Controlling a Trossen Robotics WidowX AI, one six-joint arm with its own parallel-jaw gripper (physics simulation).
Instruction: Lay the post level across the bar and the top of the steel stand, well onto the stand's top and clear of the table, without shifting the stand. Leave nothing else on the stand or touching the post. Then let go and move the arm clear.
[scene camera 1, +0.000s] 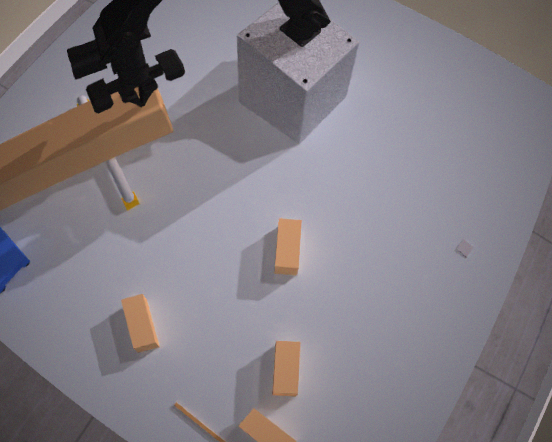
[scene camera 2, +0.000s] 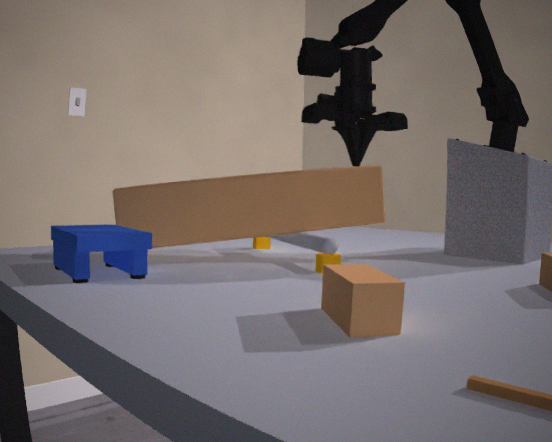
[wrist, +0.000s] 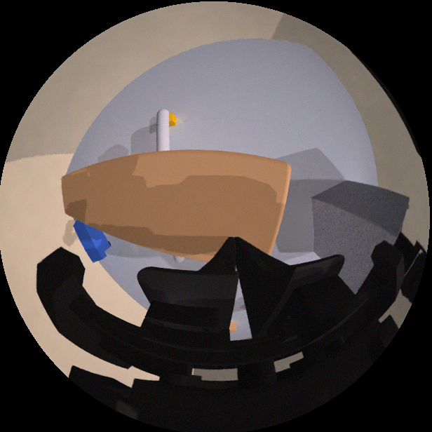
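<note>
The long orange-brown post (scene camera 1: 90, 145) (scene camera 2: 250, 205) (wrist: 190, 200) crosses over the pale bar (scene camera 1: 121, 181) (scene camera 2: 327, 245) (wrist: 162, 132) on its yellow feet. The post is tilted: its end nearer the arm's base is raised, and its far end is low, behind the blue stand (scene camera 1: 11, 259) (scene camera 2: 110, 242) (wrist: 91, 242) in scene camera 2. The post is not on the stand's top; whether they touch is hidden. My gripper (scene camera 1: 142, 104) (scene camera 2: 356, 165) (wrist: 232, 241) is shut and empty, pointing down, its tips at or just above the post's top near the raised end.
The arm's base stands on a speckled grey block (scene camera 1: 270, 75) (scene camera 2: 482, 200) (wrist: 340, 225). Several small orange blocks, including one (scene camera 1: 140, 322) (scene camera 2: 375, 305) nearer the stand, and a thin stick (scene camera 1: 197, 420) (scene camera 2: 510, 392) lie on the table, apart from the post.
</note>
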